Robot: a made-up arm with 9 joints. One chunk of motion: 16 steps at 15 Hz.
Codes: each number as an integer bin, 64 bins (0 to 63) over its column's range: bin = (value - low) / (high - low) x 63, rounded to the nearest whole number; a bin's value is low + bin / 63 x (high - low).
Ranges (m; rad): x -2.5..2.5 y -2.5..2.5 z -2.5..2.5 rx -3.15..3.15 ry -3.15..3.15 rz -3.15..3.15
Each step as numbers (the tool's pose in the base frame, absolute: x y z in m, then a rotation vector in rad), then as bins.
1 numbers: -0.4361 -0.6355 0.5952 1.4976 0.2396 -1.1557
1 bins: 26 23 39 46 34 20
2 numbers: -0.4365 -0.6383 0.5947 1.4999 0.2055 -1.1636
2 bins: 26 23 39 46 34 20
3 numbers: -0.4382 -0.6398 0.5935 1.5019 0.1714 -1.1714
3 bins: 26 23 39 47 33 20
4 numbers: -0.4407 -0.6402 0.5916 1.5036 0.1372 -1.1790
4 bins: 26 23 39 47 33 20
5 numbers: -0.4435 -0.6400 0.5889 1.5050 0.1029 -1.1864
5 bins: 26 23 39 47 33 20
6 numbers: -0.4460 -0.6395 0.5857 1.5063 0.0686 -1.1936
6 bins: 26 23 39 47 32 20
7 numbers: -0.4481 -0.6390 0.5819 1.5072 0.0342 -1.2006
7 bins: 26 23 39 47 32 19
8 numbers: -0.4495 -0.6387 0.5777 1.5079 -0.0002 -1.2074
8 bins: 26 23 39 47 31 19
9 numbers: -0.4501 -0.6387 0.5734 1.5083 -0.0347 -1.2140
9 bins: 26 23 39 47 31 19
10 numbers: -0.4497 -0.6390 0.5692 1.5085 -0.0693 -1.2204
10 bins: 26 23 39 47 31 19
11 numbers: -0.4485 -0.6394 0.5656 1.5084 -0.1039 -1.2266
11 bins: 26 23 39 47 30 19
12 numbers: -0.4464 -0.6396 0.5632 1.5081 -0.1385 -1.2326
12 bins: 26 23 39 47 30 19
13 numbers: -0.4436 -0.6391 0.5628 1.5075 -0.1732 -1.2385
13 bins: 26 23 39 47 30 19
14 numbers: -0.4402 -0.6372 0.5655 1.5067 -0.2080 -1.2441
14 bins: 26 23 39 47 29 19
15 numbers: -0.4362 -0.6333 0.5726 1.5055 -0.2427 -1.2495
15 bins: 26 24 39 47 29 19
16 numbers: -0.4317 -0.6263 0.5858 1.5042 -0.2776 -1.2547
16 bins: 26 24 39 47 29 19
